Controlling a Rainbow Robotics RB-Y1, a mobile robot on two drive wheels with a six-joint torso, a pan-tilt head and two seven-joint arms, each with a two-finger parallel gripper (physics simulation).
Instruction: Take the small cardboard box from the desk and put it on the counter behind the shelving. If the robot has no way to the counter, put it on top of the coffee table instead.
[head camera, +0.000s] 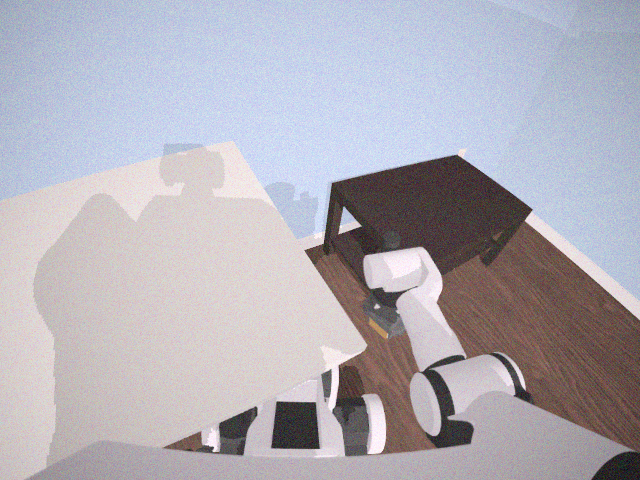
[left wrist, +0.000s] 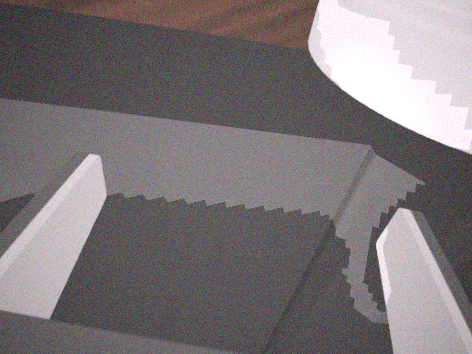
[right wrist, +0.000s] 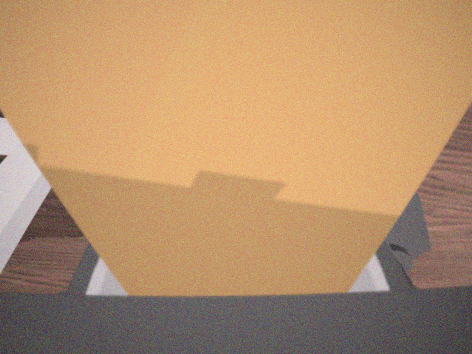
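Observation:
The small cardboard box (head camera: 378, 328) (right wrist: 235, 110) is orange-tan and fills much of the right wrist view. My right gripper (head camera: 385, 317) (right wrist: 239, 280) is shut on it and holds it over the wood floor, between the pale table and the dark table. The low dark brown coffee table (head camera: 439, 201) stands beyond the gripper, against the wall; part of its near side is hidden by my right arm. My left gripper (left wrist: 246, 201) is open with nothing between its fingers. It does not show in the head view. The counter and shelving do not show.
A large pale table top (head camera: 206, 289) spreads across the left, its corner close to my base (head camera: 296, 424). Wood floor (head camera: 527, 304) lies right of my right arm. A pale blue wall (head camera: 310, 77) stands behind both tables. Dark grey surfaces lie below the left fingers.

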